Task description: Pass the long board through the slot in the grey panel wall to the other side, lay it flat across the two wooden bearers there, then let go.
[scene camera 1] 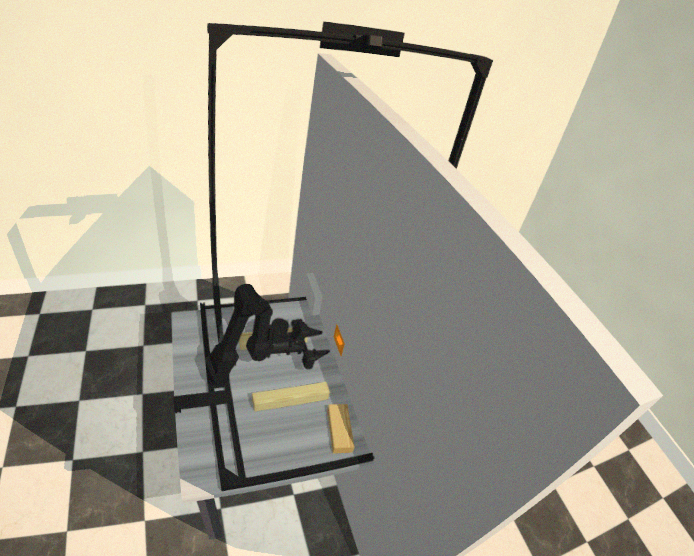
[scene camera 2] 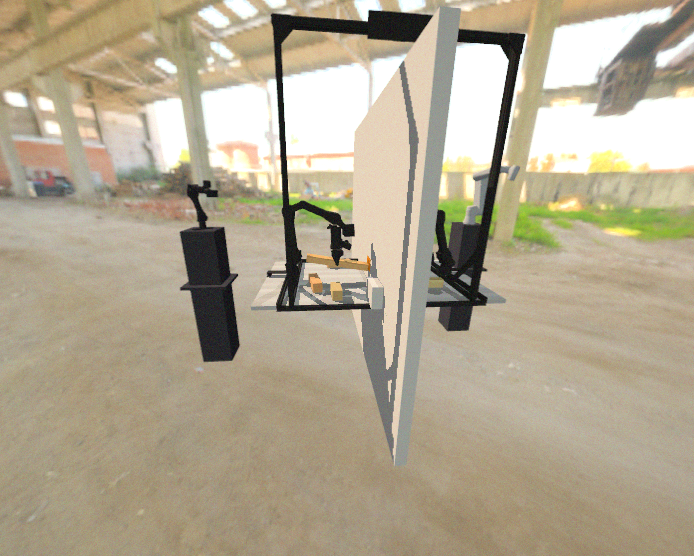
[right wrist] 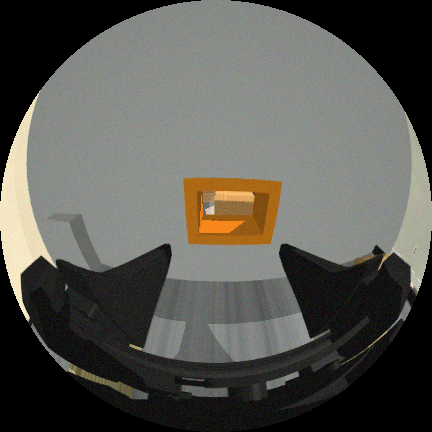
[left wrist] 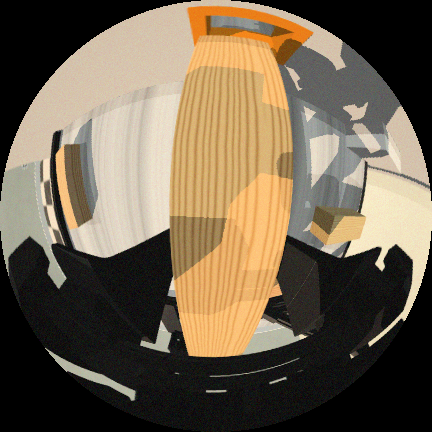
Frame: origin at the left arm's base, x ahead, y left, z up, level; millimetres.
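Seen in the pictures: left gripper, fingertip midpoint: (scene camera 2: 336,264) (left wrist: 224,232); right gripper, fingertip midpoint: (scene camera 1: 326,341) (right wrist: 227,250); right arm's base, origin of the base link: (scene camera 1: 218,380) (scene camera 2: 445,273).
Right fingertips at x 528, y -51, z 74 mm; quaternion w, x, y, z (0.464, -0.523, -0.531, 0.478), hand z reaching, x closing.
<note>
A point is followed by its place in that frame.
My left gripper (scene camera 2: 337,264) @(x 254, y -33, z 77 mm) (left wrist: 224,232) @(x 254, y -33, z 77 mm) is shut on the long board (scene camera 2: 321,260) @(x 167, y -63, z 109 mm) (left wrist: 230,140) @(x 311, y -31, z 98 mm) and holds it above the table. The board's far end is at the mouth of the slot's orange frame (scene camera 2: 369,261) @(x 443, y -9, z 85 mm) (left wrist: 198,25) (right wrist: 232,239) @(x 484, y -42, z 54 mm); that end shows through the opening in the right wrist view. I cannot tell whether it is inside. My right gripper (scene camera 1: 324,341) @(x 528, y -51, z 73 mm) (right wrist: 227,250) @(x 528, y -51, z 73 mm) is open and empty on the other side of the grey panel wall (scene camera 1: 434,260) @(x 483, y 295, z 721 mm) (right wrist: 215,100) @(x 482, y -62, z 192 mm), facing the slot. There, one bearer (scene camera 1: 289,396) @(x 695, y 119, z 25 mm) lies lengthwise toward the wall; the other (scene camera 1: 246,340) @(x 798, y -140, z 25 mm) is partly hidden behind the right arm.
A wooden block (scene camera 1: 340,428) @(x 562, y 264, z 18 mm) lies by the wall on the bearers' side. Two more blocks (scene camera 2: 315,283) @(x 134, y -212, z 30 mm) (scene camera 2: 336,291) @(x 233, y -318, z 27 mm) lie on the left arm's side. A pale block (scene camera 2: 375,293) @(x 398, y -415, z 52 mm) stands at the wall's foot. A black frame (scene camera 2: 281,115) @(x 29, y -375, z 733 mm) rises around the table.
</note>
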